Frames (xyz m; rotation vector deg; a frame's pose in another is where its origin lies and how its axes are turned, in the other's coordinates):
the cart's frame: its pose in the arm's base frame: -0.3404 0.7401 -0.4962 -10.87 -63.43 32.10
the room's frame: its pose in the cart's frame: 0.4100 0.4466 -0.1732 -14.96 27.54 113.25
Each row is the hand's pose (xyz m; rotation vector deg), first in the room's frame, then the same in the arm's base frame.
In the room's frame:
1: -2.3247 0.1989 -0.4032 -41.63 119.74 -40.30
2: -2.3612 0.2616 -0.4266 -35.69 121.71 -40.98
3: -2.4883 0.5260 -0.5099 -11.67 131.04 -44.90
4: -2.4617 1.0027 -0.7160 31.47 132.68 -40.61
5: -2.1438 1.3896 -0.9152 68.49 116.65 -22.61
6: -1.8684 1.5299 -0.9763 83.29 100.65 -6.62
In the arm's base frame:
1: 0.2646 -0.1073 1.3708 -146.76 -25.39 -50.79
2: 0.2664 -0.1834 1.3679 -143.81 -20.07 -51.31
3: 0.2580 -0.4866 1.3364 -129.25 -0.21 -57.14
4: 0.2771 -0.9182 1.0469 -106.74 32.19 -52.27
5: 0.3017 -1.1260 0.5503 -88.39 61.99 -32.00
6: 0.2890 -1.1166 0.2356 -79.78 77.98 -14.03

